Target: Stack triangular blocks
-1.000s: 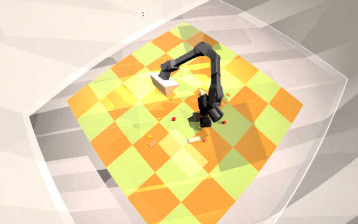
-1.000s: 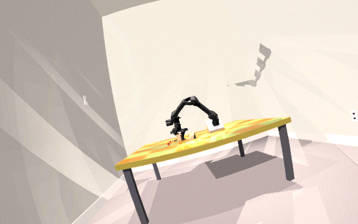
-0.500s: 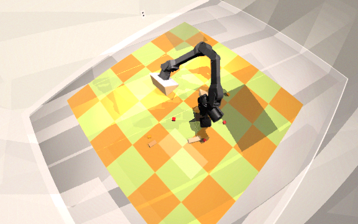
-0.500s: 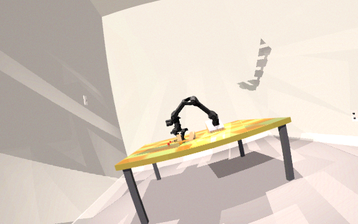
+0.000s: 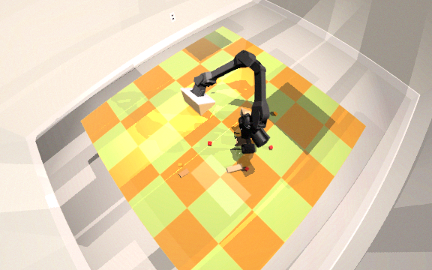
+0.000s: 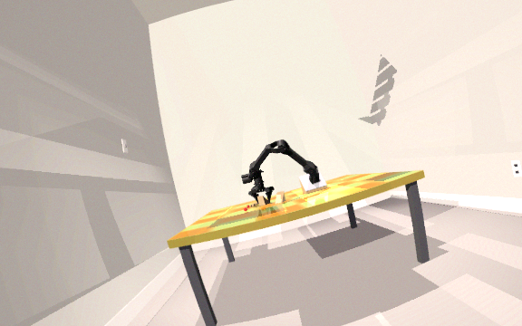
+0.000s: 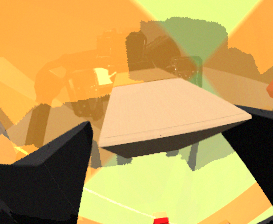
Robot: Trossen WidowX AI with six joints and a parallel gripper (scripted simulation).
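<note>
The tan triangular block lies 1 cm above my gripper tip. Also, from my gripper tip: flat tan piece (12 cm behind, 33 cm to the right, 1 cm below).
</note>
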